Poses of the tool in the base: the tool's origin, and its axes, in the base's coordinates. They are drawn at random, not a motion.
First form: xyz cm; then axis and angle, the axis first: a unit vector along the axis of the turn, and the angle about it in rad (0 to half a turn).
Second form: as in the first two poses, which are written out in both.
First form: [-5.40 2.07 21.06 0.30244 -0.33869 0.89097 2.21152]
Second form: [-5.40 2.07 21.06 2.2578 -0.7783 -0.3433]
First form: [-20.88 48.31 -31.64 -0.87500 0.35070 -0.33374 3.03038]
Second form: [-20.88 48.31 -31.64 -0.8834 -0.5744 -2.7370]
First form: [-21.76 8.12 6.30 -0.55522 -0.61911 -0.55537 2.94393]
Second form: [-21.76 8.12 6.30 2.1452 -0.8217 2.1446]
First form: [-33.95 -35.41 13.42 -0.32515 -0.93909 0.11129 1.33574]
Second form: [-33.95 -35.41 13.42 0.8287 -1.0876 -1.0219]
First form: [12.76 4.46 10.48 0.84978 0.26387 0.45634 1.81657]
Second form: [12.76 4.46 10.48 0.8340 -0.2282 1.5548]
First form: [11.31 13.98 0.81 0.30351 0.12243 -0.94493 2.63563]
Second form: [11.31 13.98 0.81 -2.6364 0.6397 -0.0871]
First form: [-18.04 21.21 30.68 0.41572 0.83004 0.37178 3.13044]
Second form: [-18.04 21.21 30.68 2.3266 -0.3045 2.4317]
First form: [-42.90 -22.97 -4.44 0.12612 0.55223 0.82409 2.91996]
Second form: [-42.90 -22.97 -4.44 2.8160 -0.0840 1.1946]
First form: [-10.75 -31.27 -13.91 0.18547 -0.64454 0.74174 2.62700]
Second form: [-10.75 -31.27 -13.91 2.9679 -0.6121 -1.3758]
